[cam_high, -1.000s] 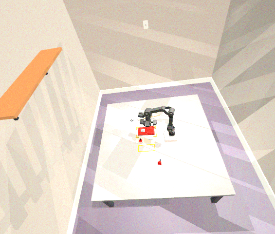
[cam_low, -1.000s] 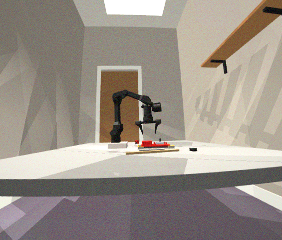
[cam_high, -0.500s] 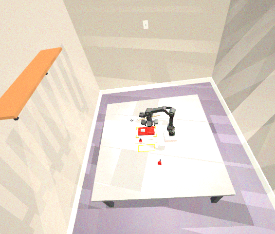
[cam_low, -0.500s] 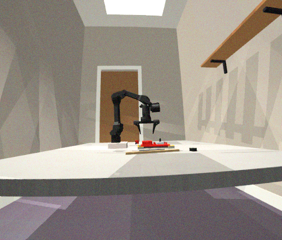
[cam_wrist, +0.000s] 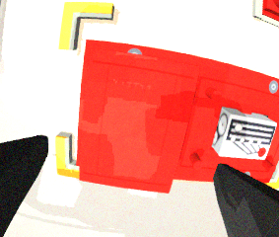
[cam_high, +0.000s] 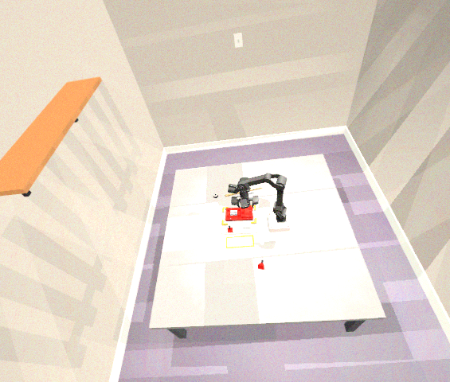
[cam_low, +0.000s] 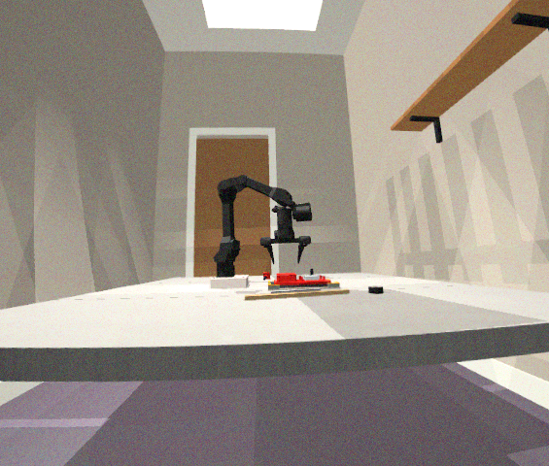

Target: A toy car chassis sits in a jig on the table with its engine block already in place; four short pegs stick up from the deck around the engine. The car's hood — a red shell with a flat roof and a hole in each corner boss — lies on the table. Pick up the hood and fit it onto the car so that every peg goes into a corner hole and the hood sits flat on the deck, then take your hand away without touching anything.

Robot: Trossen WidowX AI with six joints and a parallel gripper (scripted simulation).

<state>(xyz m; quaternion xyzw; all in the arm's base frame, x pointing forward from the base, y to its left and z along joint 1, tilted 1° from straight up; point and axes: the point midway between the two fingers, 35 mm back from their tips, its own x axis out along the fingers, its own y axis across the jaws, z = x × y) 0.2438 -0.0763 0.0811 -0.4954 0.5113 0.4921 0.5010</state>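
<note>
Now: gripper tip 5 cm above the red hood. Also, from my gripper tip: wooden strip (22 cm to the right, 8 cm below, 2 cm ahead); then grey engine block (9 cm ahead, 6 cm below, 1 cm to the left); then black wheel (25 cm ahead, 19 cm to the right, 8 cm below).
</note>
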